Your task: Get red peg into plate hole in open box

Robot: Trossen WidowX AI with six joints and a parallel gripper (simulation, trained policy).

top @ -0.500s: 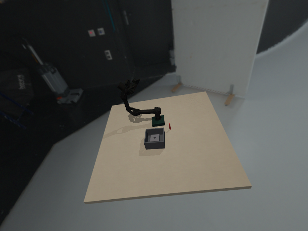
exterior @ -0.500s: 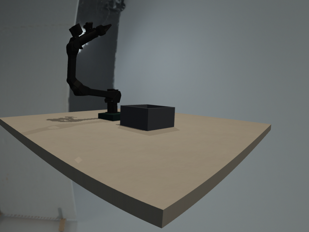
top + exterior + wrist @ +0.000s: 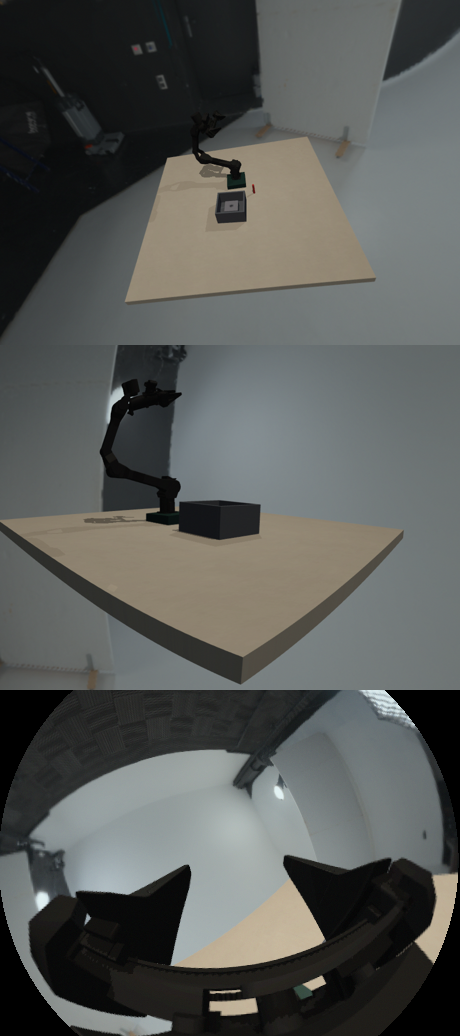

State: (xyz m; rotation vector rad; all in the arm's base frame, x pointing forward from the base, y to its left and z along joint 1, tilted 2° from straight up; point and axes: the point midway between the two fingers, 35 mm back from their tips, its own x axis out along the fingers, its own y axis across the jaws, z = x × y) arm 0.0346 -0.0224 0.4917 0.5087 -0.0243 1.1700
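Right now the red peg is 11 cm ahead of my gripper tip, 14 cm to the left of it and 50 cm below it. Round my gripper tip: light grey plate (28 cm ahead, 1 cm to the right, 49 cm below); dark grey box (28 cm ahead, 1 cm to the right, 51 cm below).
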